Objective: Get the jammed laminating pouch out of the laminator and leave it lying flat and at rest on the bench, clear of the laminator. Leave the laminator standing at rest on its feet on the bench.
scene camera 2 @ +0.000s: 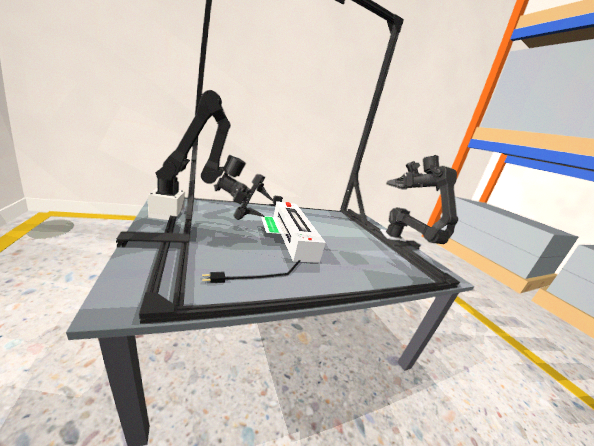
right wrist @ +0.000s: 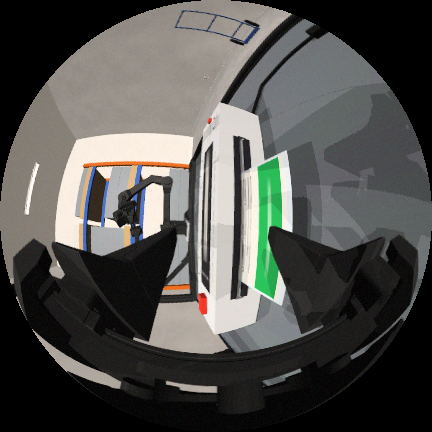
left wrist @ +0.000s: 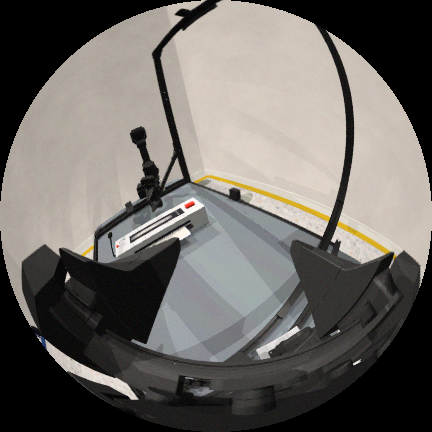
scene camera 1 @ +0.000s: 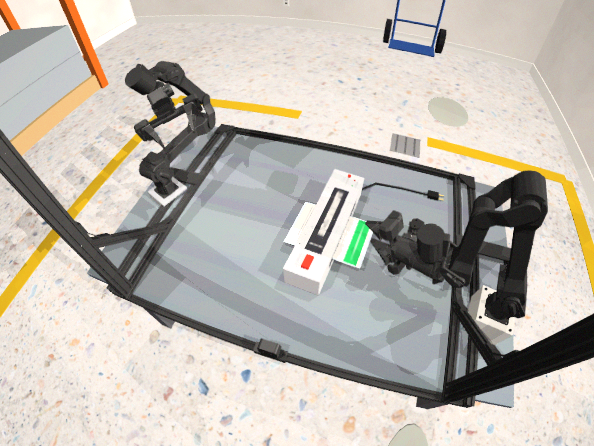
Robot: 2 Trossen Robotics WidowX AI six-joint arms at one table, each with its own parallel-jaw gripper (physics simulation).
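Places are measured from the left arm's base along level axes (x down, y left, z ahead), in centimetres.
Pixels of known places: left gripper, fingertip midpoint: (scene camera 2: 386, 182) (right wrist: 134, 230) (left wrist: 237, 245) (scene camera 1: 179, 140); right gripper, fingertip midpoint: (scene camera 2: 268, 208) (right wrist: 222, 232) (left wrist: 150, 206) (scene camera 1: 368, 231); left arm's base, link origin: (scene camera 2: 393, 234) (right wrist: 185, 228) (scene camera 1: 166, 189); right arm's base, link origin: (scene camera 2: 167, 192) (scene camera 1: 497, 309).
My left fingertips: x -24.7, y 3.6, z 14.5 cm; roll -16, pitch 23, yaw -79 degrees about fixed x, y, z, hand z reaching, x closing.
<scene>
For each thing: its top centre in the pictures, then the offset to it from my left fingertips. "spot": a spot on its surface instead. Level surfaces: height alone.
- pouch, surface spot: (right wrist: 268, 200) (scene camera 2: 272, 227) spot: dy +19.6, dx +23.5, dz +45.4 cm
- plug, top centre: (scene camera 2: 217, 275) (scene camera 1: 433, 193) dy +50.5, dx +26.0, dz +56.3 cm
- bench, surface height: dx +27.5 cm
The white laminator (scene camera 1: 301, 276) (scene camera 2: 308, 251) (left wrist: 199, 218) (right wrist: 225, 300) stands upright on the bench. The pouch (scene camera 1: 356, 243) (scene camera 2: 271, 225) (right wrist: 268, 200), with its green band, sticks out of the slot on the right gripper's side. A white sheet or tray (scene camera 1: 297, 226) (left wrist: 181, 233) shows at the laminator's opposite side; I cannot tell which. My right gripper (scene camera 1: 369, 230) (scene camera 2: 269, 208) (right wrist: 222, 232) is open beside the pouch's outer edge, facing the laminator; one finger overlaps the green band in its wrist view. My left gripper (scene camera 1: 177, 137) (scene camera 2: 389, 183) (left wrist: 237, 245) is open, raised and far from the laminator.
The laminator's black cord ends in a plug (scene camera 1: 434, 195) (scene camera 2: 217, 277) lying on the bench (scene camera 1: 225, 260) (scene camera 2: 350, 280). Black frame rails (scene camera 1: 330, 152) (scene camera 2: 320, 304) run along the bench edges, with uprights and a beam above.
</scene>
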